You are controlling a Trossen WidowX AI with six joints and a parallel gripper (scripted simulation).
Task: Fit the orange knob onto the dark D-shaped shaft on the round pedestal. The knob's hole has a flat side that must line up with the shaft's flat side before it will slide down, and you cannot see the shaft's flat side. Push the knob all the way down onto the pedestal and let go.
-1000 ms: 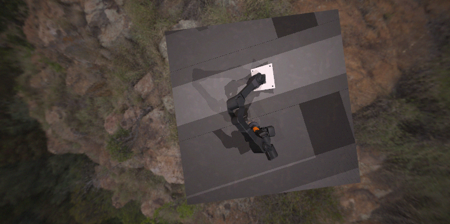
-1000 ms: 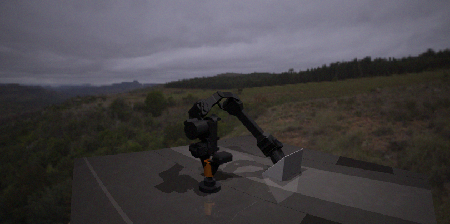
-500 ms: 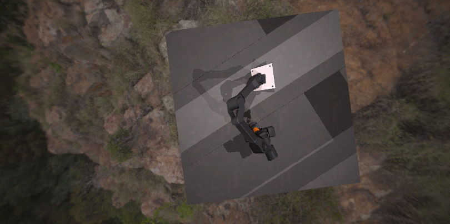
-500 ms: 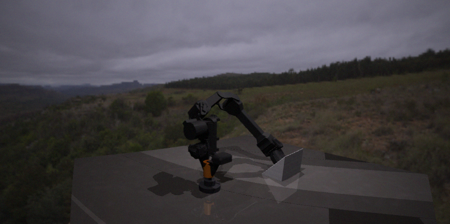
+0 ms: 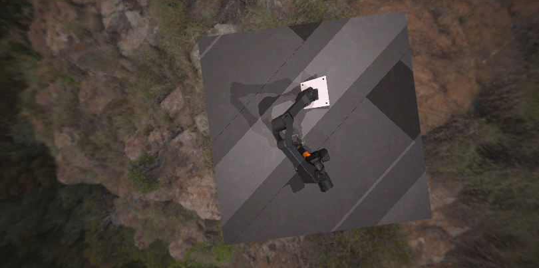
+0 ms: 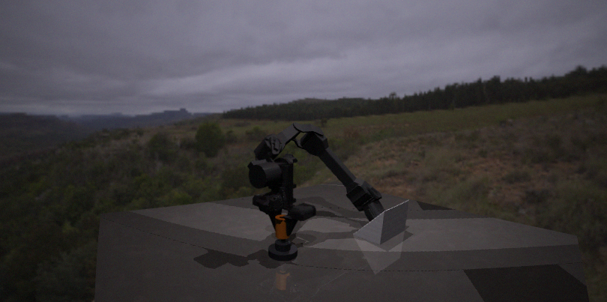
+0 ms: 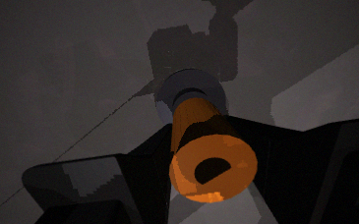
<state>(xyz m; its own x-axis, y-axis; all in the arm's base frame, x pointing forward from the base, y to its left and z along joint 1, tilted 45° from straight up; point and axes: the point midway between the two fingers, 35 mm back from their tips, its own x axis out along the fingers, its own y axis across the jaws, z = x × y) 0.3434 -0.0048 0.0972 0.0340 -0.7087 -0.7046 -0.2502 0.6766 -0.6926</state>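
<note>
Now: the orange knob 2 cm above my gripper tip. Also, from my gripper tip: round dark pedestal (4 cm below).
</note>
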